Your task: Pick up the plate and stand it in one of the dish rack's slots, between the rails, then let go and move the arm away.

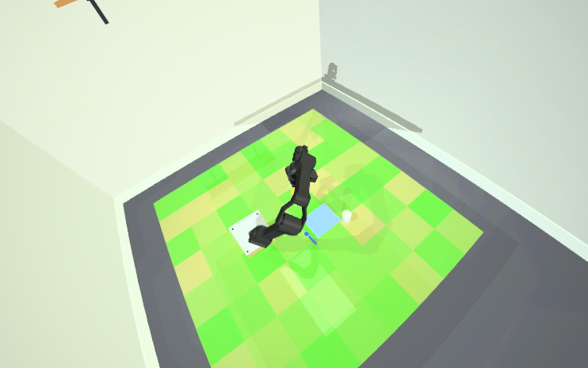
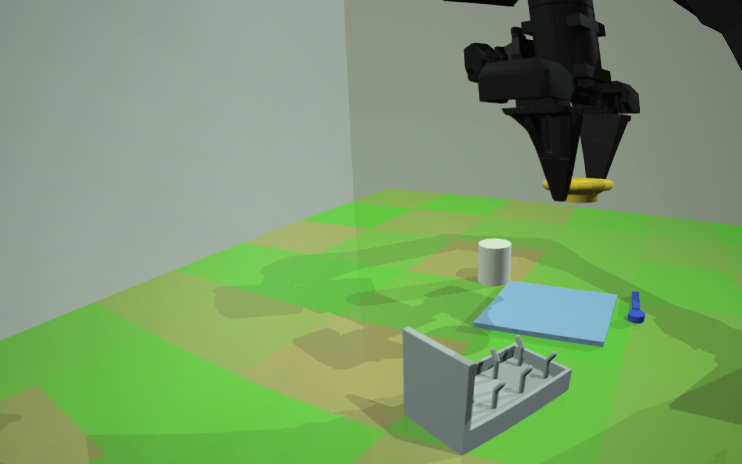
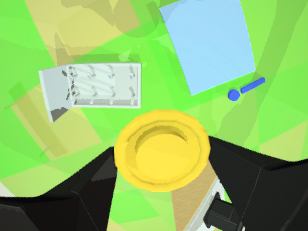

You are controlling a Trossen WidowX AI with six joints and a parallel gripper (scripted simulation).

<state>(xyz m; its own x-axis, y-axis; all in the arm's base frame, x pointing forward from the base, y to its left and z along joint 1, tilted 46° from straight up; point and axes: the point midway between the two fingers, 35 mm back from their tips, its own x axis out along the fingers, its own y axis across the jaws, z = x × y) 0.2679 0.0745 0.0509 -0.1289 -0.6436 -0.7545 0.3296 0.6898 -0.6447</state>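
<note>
Now: the grey dish rack 140 mm below my gripper tip, 70 mm to the left of it and 40 mm ahead of it. Round my gripper tip: light blue mat 160 mm below, 120 mm to the right, 40 mm ahead; small blue spoon 160 mm below, 150 mm to the right, 60 mm behind; yellow plate 10 mm above.
</note>
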